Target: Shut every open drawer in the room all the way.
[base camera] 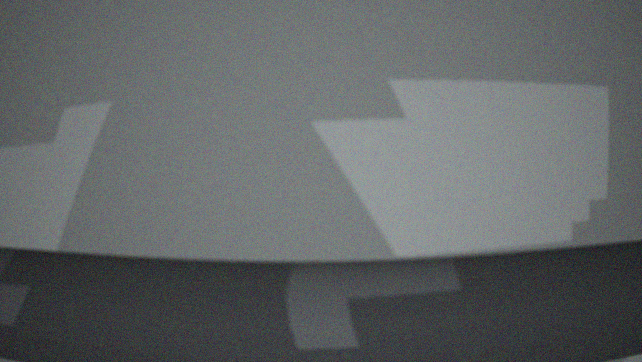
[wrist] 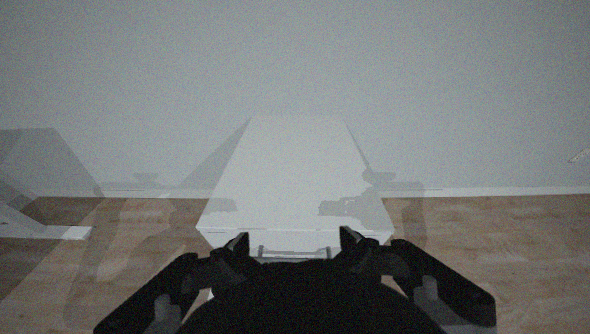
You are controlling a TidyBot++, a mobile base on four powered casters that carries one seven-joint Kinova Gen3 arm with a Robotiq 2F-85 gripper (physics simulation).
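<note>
A white drawer cabinet stands against the wall, straight ahead in the wrist view. Below its top, part of the upper front shows with a grey bar handle. My gripper is open and empty, its fingertips apart on either side of that handle in the picture; the distance to it is hard to tell. The gripper's body hides the lower part of the cabinet, so no open drawer shows. In the base camera view a pale flat surface stands very close, above a dark band; which part it is cannot be told.
At the left of the wrist view is a white furniture foot with a slanted leg, beside the cabinet. The grey wall runs behind, with a white baseboard along the wooden floor. A small pale plate shows at the right.
</note>
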